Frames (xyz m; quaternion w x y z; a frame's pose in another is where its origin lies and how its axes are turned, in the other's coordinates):
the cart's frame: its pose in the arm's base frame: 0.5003 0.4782 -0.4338 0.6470 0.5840 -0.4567 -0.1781
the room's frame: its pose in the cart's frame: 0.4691 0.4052 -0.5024 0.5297 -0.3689 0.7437 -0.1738
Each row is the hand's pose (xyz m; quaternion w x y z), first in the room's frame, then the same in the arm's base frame.
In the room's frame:
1: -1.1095 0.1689 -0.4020 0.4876 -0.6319 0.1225 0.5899
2: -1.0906 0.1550 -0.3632 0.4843 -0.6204 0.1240 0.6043
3: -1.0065 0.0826 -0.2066 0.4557 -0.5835 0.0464 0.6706
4: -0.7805 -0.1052 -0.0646 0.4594 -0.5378 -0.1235 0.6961
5: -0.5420 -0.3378 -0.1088 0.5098 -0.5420 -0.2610 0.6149
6: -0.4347 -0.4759 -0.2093 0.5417 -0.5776 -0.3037 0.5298
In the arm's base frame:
1: 0.0123 0.4708 0.7986 0.5166 -0.1775 0.1004 0.8316
2: 0.0516 0.4484 0.7982 0.5090 -0.1627 0.0970 0.8397
3: 0.2137 0.3468 0.7827 0.5014 -0.1072 0.0015 0.8585
4: 0.4444 0.2026 0.6024 0.5592 -0.0462 -0.1487 0.8142
5: 0.5402 0.1074 0.2946 0.6649 -0.0605 -0.2248 0.7098
6: 0.5195 0.0724 0.0970 0.7249 -0.1144 -0.2269 0.6403

